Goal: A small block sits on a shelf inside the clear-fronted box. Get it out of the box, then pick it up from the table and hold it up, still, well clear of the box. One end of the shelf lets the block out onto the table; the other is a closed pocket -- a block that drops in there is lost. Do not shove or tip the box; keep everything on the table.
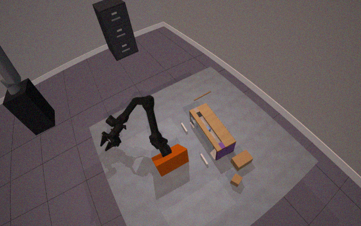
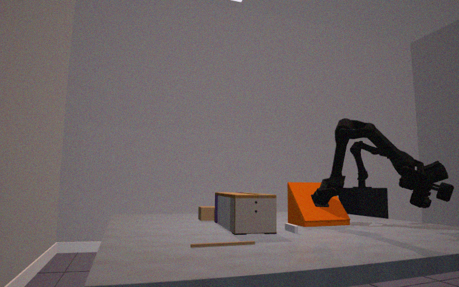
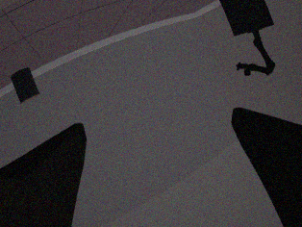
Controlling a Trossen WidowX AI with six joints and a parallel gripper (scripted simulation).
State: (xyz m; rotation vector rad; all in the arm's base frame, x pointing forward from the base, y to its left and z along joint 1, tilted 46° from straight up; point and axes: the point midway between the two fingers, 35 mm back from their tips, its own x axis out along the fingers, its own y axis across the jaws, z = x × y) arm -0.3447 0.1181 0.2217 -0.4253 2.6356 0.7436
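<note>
The bluish block is 710 mm ahead of my gripper tip, 200 mm to the right of it and 60 mm below it. From my gripper tip the other things lie so: thin wooden stick: 890 mm ahead, 170 mm to the left, 140 mm below; then box: 690 mm ahead, 200 mm to the right, 80 mm below.
</note>
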